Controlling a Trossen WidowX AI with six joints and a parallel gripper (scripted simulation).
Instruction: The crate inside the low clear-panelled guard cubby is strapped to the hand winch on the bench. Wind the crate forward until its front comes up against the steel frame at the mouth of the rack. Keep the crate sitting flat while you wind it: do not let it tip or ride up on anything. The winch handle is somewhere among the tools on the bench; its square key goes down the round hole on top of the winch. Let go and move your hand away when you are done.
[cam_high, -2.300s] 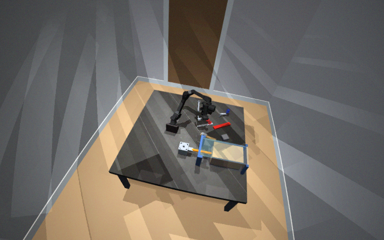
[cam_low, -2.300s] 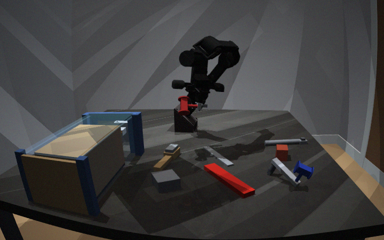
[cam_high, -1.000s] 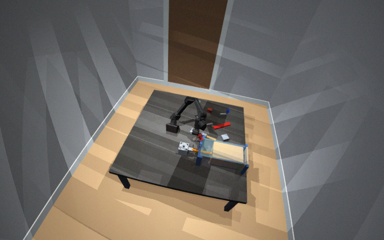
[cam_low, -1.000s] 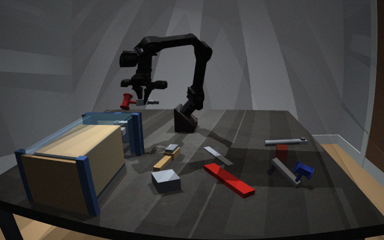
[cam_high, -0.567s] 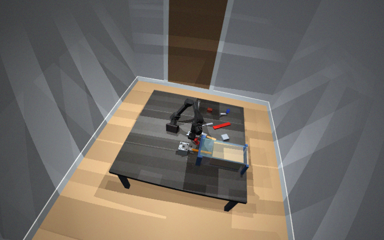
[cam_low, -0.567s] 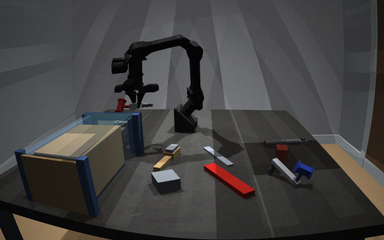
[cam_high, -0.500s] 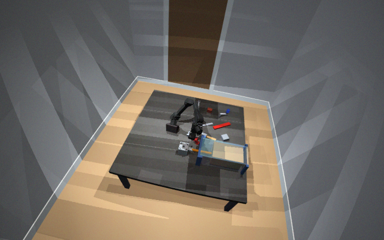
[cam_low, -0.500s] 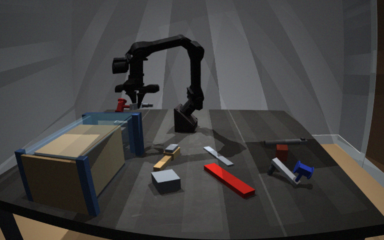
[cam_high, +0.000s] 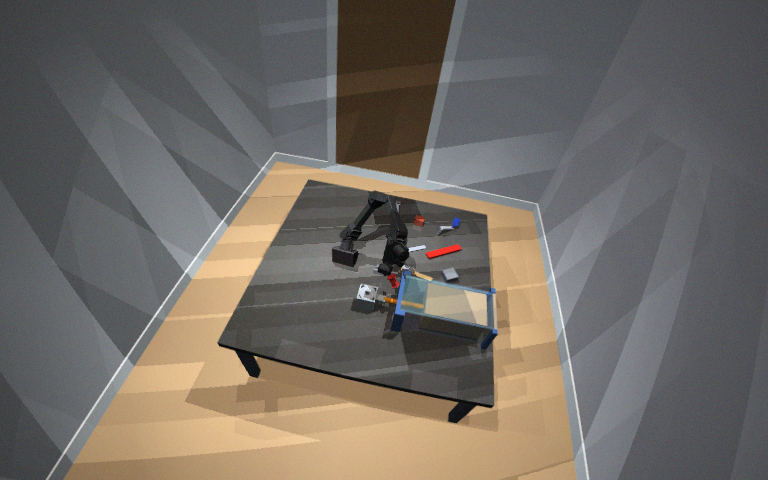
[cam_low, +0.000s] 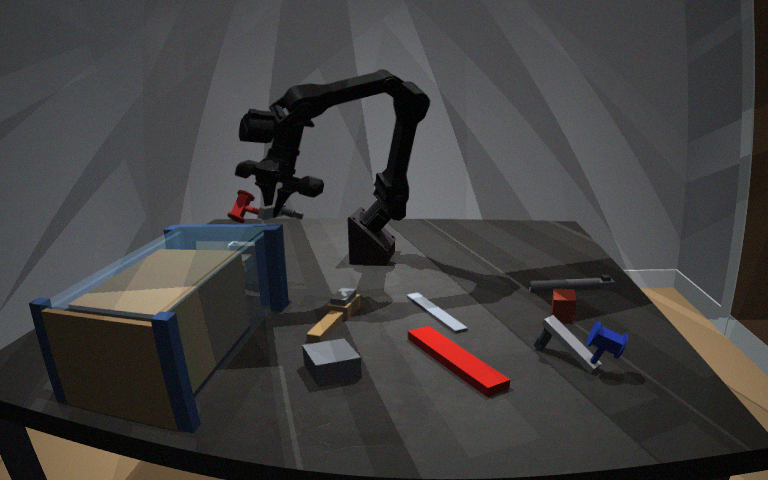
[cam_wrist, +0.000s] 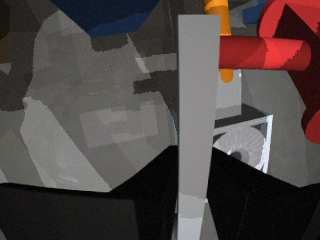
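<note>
Right now my gripper tip is 40 mm to the left of the red spool-shaped grip, 40 mm short of it and 30 mm below it. Round my gripper tip: grey winch (130 mm below, 90 mm behind, 80 mm to the right); clear-panelled cubby (320 mm ahead, 120 mm to the right, 40 mm below); wooden-handled tool (170 mm ahead, 140 mm to the left, 140 mm below).
</note>
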